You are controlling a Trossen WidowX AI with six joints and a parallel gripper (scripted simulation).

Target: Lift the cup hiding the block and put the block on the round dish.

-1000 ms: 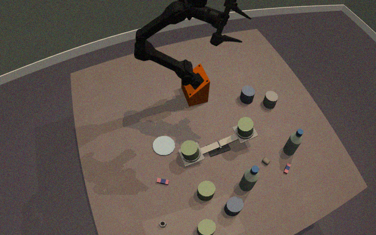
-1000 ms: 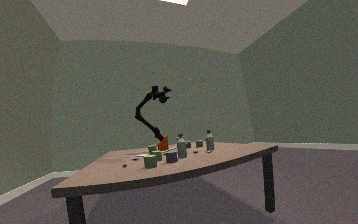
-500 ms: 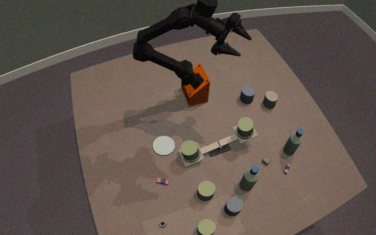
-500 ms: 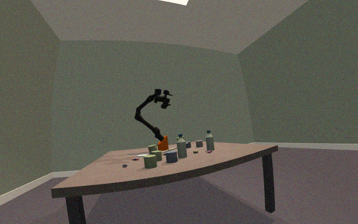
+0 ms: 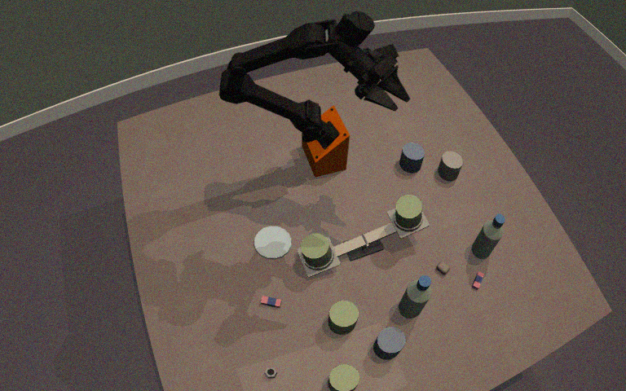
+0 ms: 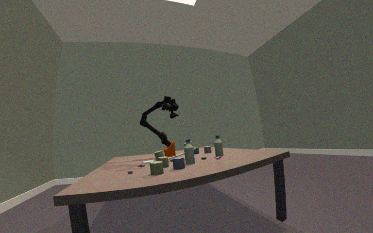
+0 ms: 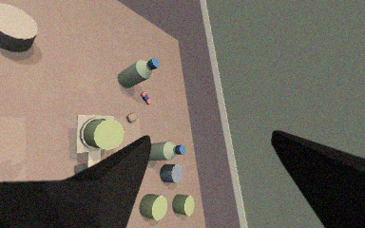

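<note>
The green block is 390 mm below my gripper tip, 220 mm to the right of it and 60 mm ahead of it. Round my gripper tip: balance (410 mm below, 90 mm to the right, 80 mm ahead); then balance beam (390 mm below, 90 mm to the right, 70 mm ahead); then round dish (430 mm below, 310 mm to the right, 40 mm behind).
</note>
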